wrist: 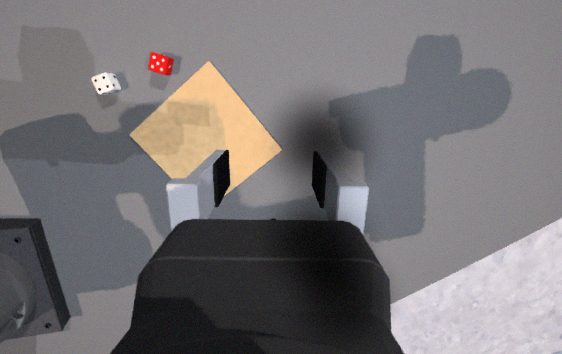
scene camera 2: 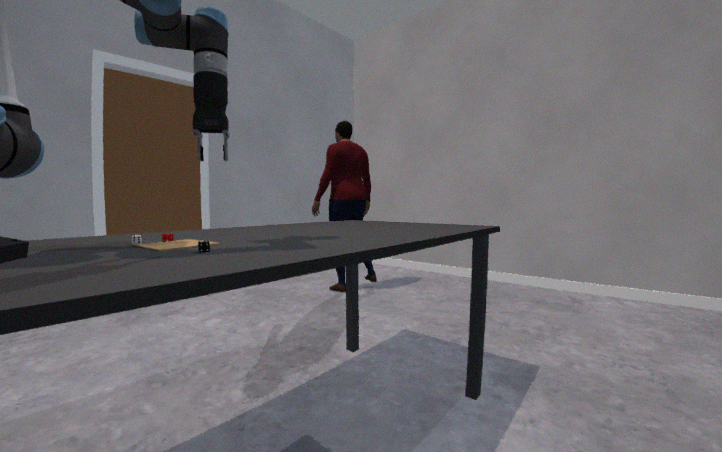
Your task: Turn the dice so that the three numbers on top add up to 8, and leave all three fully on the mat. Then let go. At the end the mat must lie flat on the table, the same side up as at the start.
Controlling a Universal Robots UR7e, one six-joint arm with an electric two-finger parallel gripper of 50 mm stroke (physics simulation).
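Observation:
A tan square mat lies flat on the table. A white die stands on the table off the mat's left side, four dots up. A red die stands off the mat's upper left edge in the wrist view, five dots up. A black die stands on the table by the mat's near right side in the scene view; its top number is too small to read, and the gripper body hides nearly all of it in the wrist view. My gripper is open and empty, pointing down high above the table.
The dark table ends at the lower right in the wrist view, with pale floor beyond. The robot's base plate is at the left. A person in red is behind the table. Arm shadows cross the table and mat.

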